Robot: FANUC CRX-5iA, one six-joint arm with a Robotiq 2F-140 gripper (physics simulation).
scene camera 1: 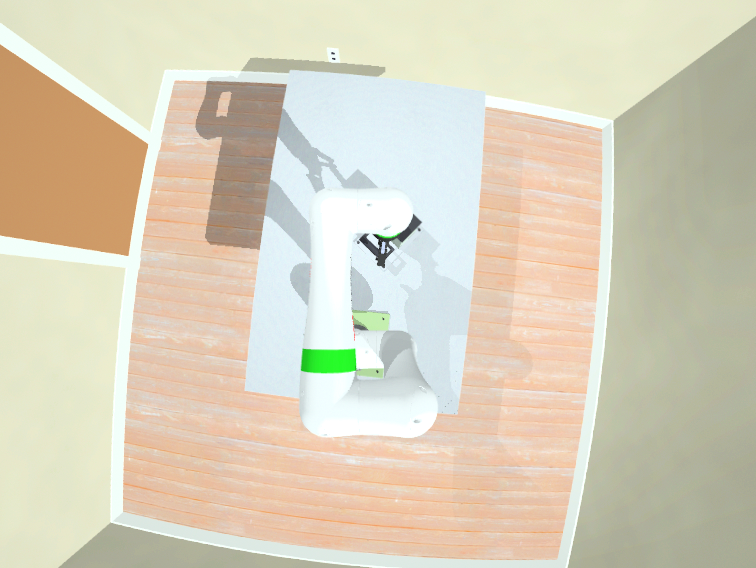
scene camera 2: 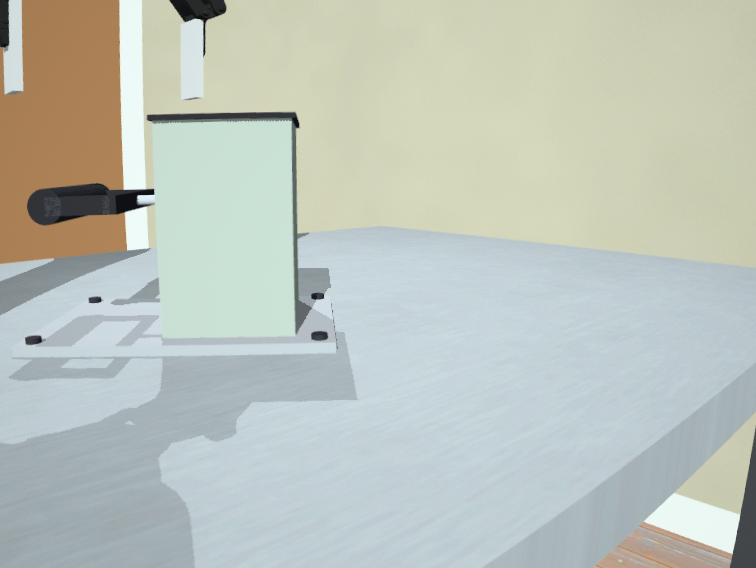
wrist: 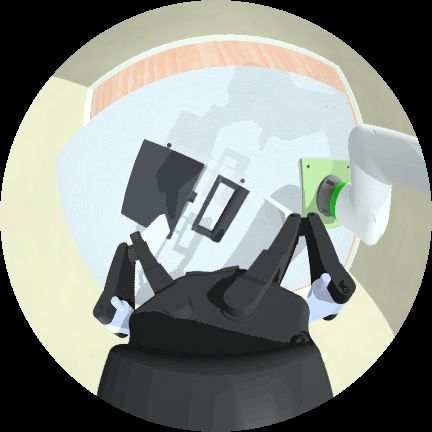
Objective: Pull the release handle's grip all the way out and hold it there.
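The release handle's pale green housing (scene camera 2: 226, 232) stands upright on a base plate (scene camera 2: 183, 349). Its dark lid (scene camera 1: 410, 227) (wrist: 145, 175) shows from above. The black grip (scene camera 1: 368, 249) (scene camera 2: 67, 204) (wrist: 232, 215) is a rectangular frame with a round bar on its outer side, at the housing's side. A short stretch of pale rod (scene camera 2: 145, 199) shows between grip and housing. My gripper (scene camera 2: 102, 94) (wrist: 214, 214) is open and empty. Its pale fingertips hang above the lid's height, one over the housing and one out past the grip. The arm hides most of the gripper in scene camera 1.
The white arm (scene camera 1: 330, 274) (wrist: 375, 170) reaches over the grey table (scene camera 1: 440, 134) (scene camera 2: 550, 335) (wrist: 100, 150). Its base stands on a light green plate (scene camera 1: 375, 318) (wrist: 311, 182). Black bolts stand up at the corners of the handle's base plate. Walls surround the table.
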